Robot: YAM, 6 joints.
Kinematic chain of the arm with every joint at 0, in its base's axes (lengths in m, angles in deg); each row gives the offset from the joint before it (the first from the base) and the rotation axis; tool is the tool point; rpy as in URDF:
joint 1: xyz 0 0 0.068 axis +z
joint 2: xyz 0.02 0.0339 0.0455 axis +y
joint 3: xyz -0.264 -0.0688 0 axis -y
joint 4: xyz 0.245 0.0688 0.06 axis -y
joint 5: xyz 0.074 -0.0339 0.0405 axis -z
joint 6: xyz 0.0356 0 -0.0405 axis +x
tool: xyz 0 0 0 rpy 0 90 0
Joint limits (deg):
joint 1: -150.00..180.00
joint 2: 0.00..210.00
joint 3: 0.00..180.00
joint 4: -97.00..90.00
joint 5: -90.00..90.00
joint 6: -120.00..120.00
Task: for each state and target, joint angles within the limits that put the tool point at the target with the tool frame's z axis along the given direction. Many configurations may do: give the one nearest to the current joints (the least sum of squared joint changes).
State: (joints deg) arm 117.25 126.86 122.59 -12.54 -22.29 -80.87
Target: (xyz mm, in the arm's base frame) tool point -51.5 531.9 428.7 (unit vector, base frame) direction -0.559 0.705 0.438
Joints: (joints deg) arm 93.57 133.59 136.09 28.17 -30.91 -80.87
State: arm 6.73 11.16 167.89 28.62 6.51 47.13
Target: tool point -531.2 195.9 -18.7 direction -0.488 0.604 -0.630
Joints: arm -18.75 0.11 179.89 44.06 -24.53 47.13
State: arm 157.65 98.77 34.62 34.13 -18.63 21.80
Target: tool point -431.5 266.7 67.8 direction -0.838 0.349 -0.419
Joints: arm 147.66 139.83 83.79 30.94 -8.82 21.80
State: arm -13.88 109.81 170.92 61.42 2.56 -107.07
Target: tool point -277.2 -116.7 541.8 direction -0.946 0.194 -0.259
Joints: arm 26.91 70.85 179.85 89.92 -36.96 -107.07
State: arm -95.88 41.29 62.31 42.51 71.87 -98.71
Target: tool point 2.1 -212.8 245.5 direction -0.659 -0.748 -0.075
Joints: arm -82.18 56.47 24.95 24.95 49.01 -98.71
